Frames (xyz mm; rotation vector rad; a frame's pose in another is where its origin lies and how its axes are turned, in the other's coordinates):
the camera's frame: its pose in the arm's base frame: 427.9 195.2 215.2 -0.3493 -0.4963 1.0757
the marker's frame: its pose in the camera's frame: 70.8 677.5 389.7 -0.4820 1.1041 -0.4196
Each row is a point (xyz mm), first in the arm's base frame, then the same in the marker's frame.
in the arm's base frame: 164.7 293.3 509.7
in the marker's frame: 309.6 -485.4 -110.9
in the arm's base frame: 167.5 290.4 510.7
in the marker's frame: 311.8 -488.2 -113.0
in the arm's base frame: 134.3 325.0 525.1
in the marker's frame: 279.2 -477.2 -76.6
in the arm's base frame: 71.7 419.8 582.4
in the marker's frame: 212.5 -470.2 31.5
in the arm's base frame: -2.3 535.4 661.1
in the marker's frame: 131.0 -470.0 167.2
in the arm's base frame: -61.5 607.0 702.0
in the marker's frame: 69.8 -459.4 247.4
